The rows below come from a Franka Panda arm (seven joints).
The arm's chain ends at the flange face. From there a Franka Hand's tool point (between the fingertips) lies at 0.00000 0.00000 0.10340 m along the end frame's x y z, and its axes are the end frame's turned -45 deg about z.
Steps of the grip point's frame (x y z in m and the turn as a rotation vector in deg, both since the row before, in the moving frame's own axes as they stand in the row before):
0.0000, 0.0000, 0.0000, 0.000, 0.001, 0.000
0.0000, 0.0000, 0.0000, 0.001, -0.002, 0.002
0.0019, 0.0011, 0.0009, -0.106, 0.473, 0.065
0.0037, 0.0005, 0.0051, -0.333, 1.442, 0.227
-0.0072, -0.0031, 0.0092, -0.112, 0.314, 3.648
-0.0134, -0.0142, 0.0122, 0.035, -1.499, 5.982
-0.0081, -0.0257, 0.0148, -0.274, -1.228, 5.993
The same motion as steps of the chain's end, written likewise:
0.0000, 0.0000, 0.0000, 0.001, 0.001, 0.000
0.0000, 0.0000, 0.0000, -0.001, -0.002, 0.002
0.0014, -0.0001, 0.0009, 0.260, 0.409, 0.065
0.0007, -0.0009, 0.0051, 0.784, 1.255, 0.227
-0.0078, 0.0031, 0.0092, 0.143, 0.301, 3.648
-0.0175, -0.0023, 0.0122, -1.035, -1.085, 5.982
-0.0226, -0.0143, 0.0148, -1.062, -0.675, 5.993

